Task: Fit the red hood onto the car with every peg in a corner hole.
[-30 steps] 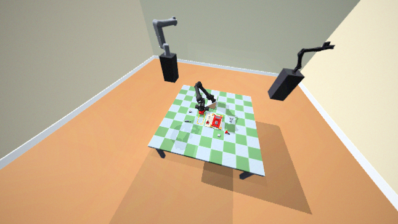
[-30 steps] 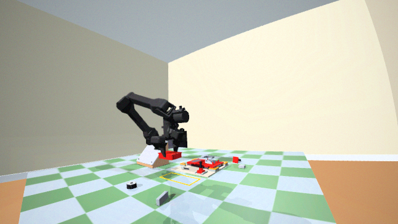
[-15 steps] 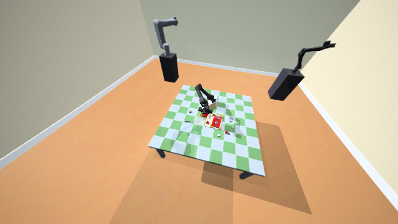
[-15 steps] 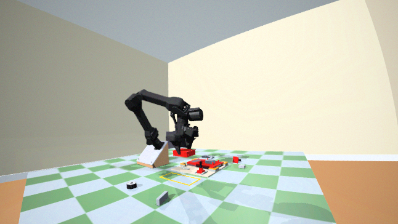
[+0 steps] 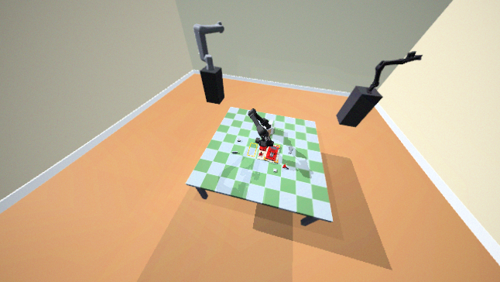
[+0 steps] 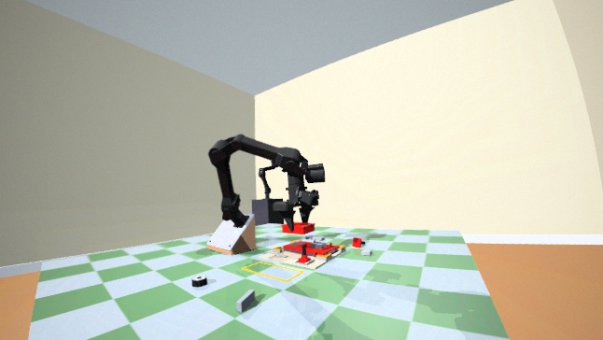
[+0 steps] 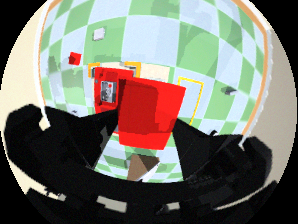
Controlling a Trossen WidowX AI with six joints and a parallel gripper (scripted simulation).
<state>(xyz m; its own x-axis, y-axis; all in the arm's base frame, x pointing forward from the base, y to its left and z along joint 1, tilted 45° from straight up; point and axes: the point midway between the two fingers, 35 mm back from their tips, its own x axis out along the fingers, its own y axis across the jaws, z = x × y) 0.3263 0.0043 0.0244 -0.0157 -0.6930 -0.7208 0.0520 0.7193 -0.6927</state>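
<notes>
The grey engine block is 110 mm to the left of my gripper tip, 90 mm below it and 10 mm ahead of it. Also, from my gripper tip: red hood (10 mm above); then black wheel (310 mm to the right, 120 mm behind, 100 mm below); then beige jig (100 mm below, 80 mm to the left, 30 mm behind).
</notes>
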